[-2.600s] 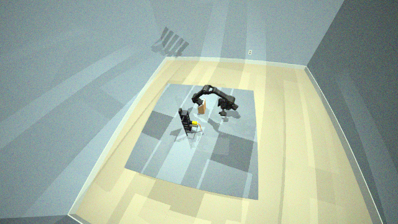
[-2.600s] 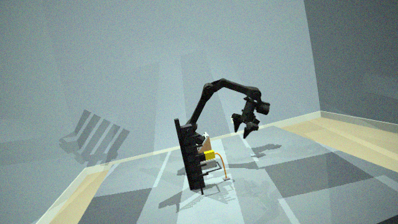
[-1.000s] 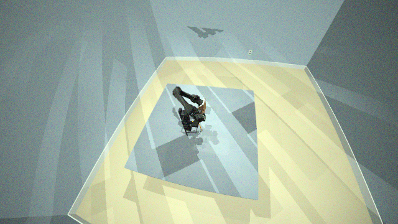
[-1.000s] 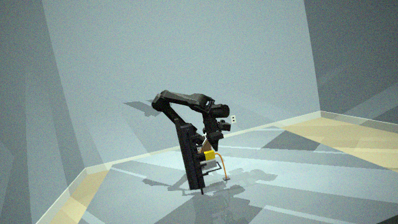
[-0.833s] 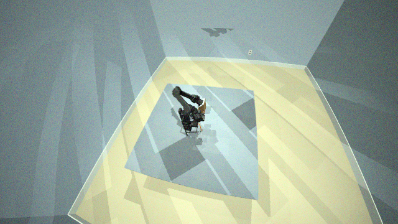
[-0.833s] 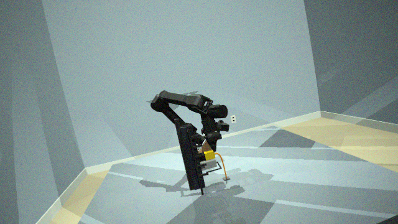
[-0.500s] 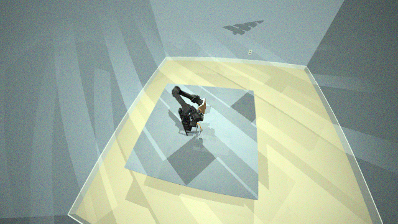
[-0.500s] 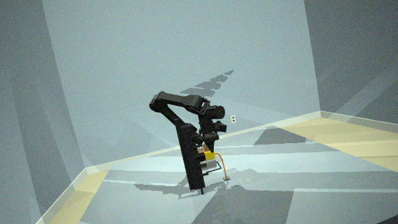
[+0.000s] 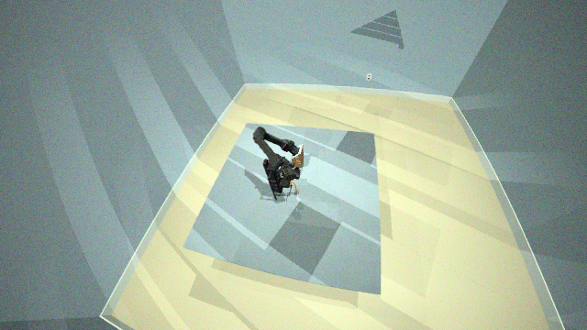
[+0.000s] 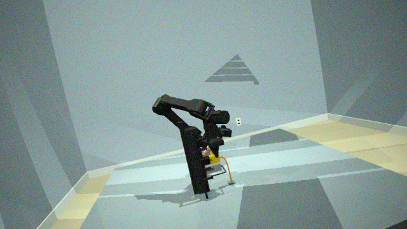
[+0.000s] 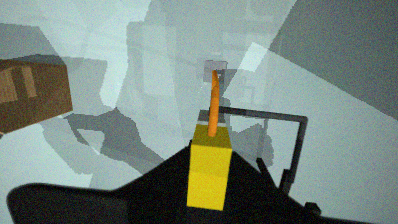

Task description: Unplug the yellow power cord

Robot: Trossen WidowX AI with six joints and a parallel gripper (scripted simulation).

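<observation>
Now: gripper tip 30 mm to the left of the yellow plug.
</observation>
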